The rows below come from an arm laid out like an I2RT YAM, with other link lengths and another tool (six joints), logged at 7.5 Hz.
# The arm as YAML. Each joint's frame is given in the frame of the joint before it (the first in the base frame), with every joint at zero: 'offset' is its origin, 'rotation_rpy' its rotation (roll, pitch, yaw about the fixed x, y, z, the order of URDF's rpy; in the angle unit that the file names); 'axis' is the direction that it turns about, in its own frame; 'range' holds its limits. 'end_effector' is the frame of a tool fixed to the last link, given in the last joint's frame.
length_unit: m
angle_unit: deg
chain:
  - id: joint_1
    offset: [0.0, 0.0, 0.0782]
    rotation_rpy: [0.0, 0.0, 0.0]
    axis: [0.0, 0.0, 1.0]
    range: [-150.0, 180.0]
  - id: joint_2
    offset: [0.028, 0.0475, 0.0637]
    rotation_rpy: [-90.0, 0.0, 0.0]
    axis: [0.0, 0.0, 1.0]
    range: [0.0, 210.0]
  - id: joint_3
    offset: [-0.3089, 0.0, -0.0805]
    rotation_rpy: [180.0, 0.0, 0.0]
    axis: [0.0, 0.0, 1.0]
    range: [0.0, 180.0]
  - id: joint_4
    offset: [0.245, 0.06, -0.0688]
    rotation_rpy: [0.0, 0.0, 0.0]
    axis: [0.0, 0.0, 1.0]
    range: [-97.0, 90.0]
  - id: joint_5
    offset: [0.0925, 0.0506, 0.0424]
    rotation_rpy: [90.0, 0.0, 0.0]
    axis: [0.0, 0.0, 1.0]
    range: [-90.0, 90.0]
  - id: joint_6
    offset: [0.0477, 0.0, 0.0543]
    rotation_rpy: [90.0, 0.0, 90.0]
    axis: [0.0, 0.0, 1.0]
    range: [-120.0, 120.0]
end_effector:
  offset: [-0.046, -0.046, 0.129]
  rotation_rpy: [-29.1, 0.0, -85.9]
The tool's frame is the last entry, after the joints.
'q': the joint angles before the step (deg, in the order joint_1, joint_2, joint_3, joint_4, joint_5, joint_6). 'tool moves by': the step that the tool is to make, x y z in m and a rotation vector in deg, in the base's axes. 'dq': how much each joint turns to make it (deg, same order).
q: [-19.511 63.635 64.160 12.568 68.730 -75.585]
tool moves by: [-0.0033 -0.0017 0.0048 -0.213 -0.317 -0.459]
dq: [-0.442 -0.080 0.625 -0.090 -0.005 -0.262]
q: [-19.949 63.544 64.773 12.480 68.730 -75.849]
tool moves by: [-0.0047 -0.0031 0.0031 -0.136 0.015 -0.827]
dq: [-0.712 -0.087 0.434 -0.086 0.079 -0.432]
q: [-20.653 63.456 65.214 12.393 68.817 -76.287]
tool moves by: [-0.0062 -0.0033 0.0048 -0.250 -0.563 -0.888]
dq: [-0.886 -0.253 0.443 -0.003 -0.006 -0.083]
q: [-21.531 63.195 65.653 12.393 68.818 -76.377]
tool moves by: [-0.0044 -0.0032 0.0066 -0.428 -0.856 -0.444]
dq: [-0.955 -0.083 0.708 0.007 -0.513 0.167]
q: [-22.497 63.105 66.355 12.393 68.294 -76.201]
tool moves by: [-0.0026 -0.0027 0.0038 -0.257 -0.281 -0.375]
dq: [-0.704 0.083 0.516 0.007 -0.352 -0.088]
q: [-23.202 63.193 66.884 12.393 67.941 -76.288]
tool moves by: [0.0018 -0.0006 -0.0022 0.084 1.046 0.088]
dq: [-0.007 0.256 -0.007 -0.005 -0.184 -0.785]
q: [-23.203 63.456 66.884 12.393 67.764 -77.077]
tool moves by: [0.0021 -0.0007 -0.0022 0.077 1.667 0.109]
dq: [-0.007 0.346 0.177 -0.099 -0.271 -1.400]
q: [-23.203 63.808 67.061 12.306 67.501 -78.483]
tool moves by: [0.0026 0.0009 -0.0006 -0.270 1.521 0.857]
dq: [0.012 0.002 -0.010 0.105 -1.042 -1.505]
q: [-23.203 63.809 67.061 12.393 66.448 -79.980]
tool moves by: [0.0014 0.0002 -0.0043 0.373 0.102 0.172]
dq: [0.086 -0.002 -0.360 -0.604 -0.004 0.788]
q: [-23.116 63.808 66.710 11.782 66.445 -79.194]
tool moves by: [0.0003 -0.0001 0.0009 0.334 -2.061 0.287]
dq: [-0.177 -0.078 0.275 -1.328 -0.175 2.989]
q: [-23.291 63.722 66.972 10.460 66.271 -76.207]
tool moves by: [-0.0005 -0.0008 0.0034 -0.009 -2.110 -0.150]
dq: [-0.164 0.087 0.270 -0.090 0.183 2.016]
